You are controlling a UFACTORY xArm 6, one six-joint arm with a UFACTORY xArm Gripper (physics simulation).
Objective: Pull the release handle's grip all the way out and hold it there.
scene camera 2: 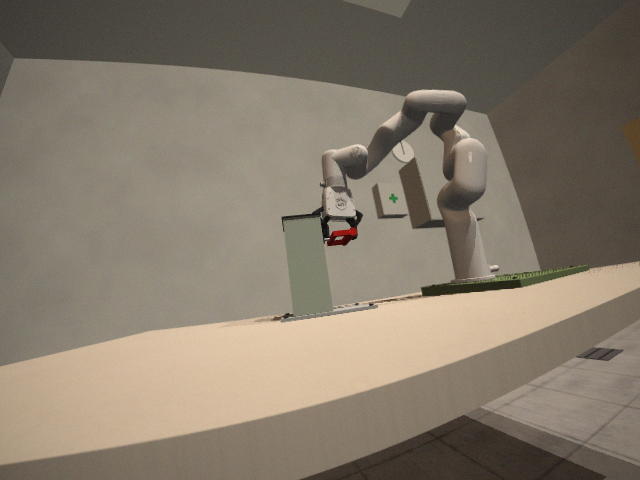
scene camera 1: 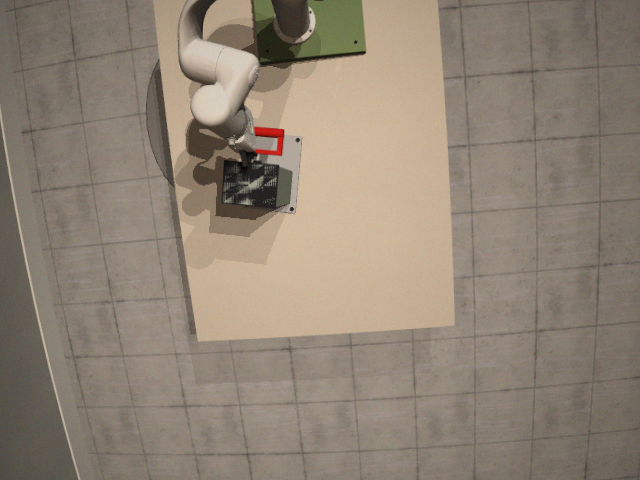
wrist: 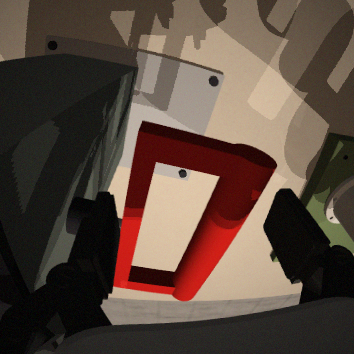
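The release handle's red grip (scene camera 1: 268, 131) (scene camera 2: 354, 233) (wrist: 205, 250) is a rectangular loop with a thick round outer bar. It stands out sideways from the upper part of a tall grey-green box (scene camera 1: 250, 184) (scene camera 2: 310, 268) (wrist: 50, 100). My gripper (scene camera 1: 248, 161) (scene camera 2: 340, 238) (wrist: 196, 210) is open and points down around the grip. In the wrist view one finger is at the narrow gap between the box and the loop's inner bar, and the other is beyond the round bar, apart from it. The left finger hides most of the handle's shaft.
The box stands on a grey baseplate (scene camera 1: 290, 147) (scene camera 2: 356, 308) (wrist: 180, 95) bolted to the tan table (scene camera 1: 361, 206) (scene camera 2: 258, 382). The arm's base stands on a green plate (scene camera 1: 341, 36) (scene camera 2: 506, 283) (wrist: 325, 175). The box's side is close beside one finger.
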